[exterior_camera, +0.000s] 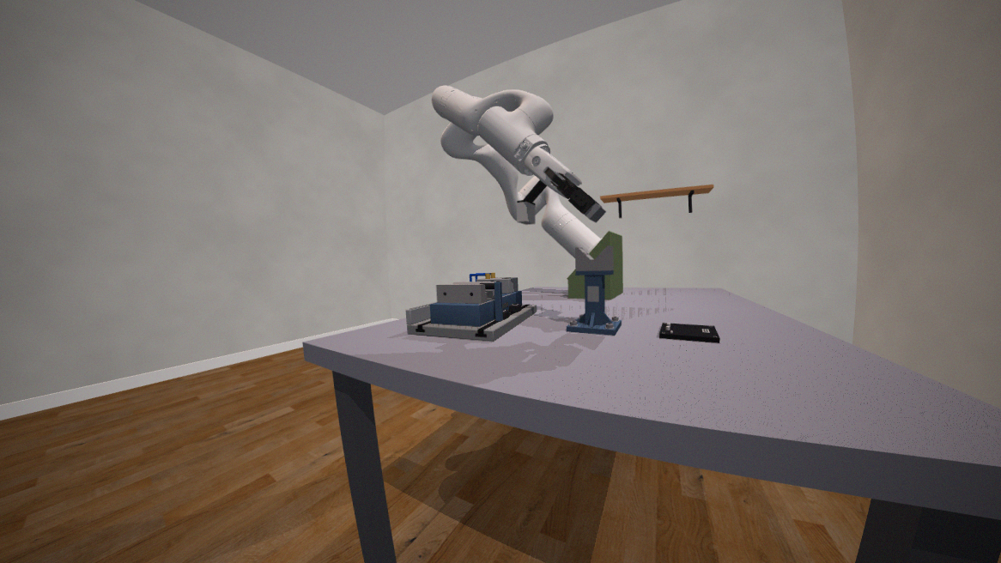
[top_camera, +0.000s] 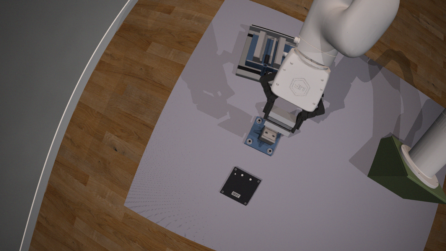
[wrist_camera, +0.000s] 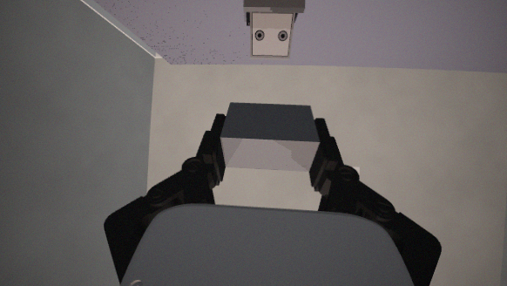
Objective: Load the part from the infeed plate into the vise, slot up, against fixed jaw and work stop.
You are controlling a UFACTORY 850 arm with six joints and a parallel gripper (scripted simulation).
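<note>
Now: the part 1 cm to the left of my hand. Also, from my hand: moving jaw (24 cm to the right, 17 cm below, 4 cm ahead); then work stop (19 cm to the right, 15 cm below, 7 cm ahead); then white cylinder rod (24 cm to the right, 17 cm below, 2 cm behind).
</note>
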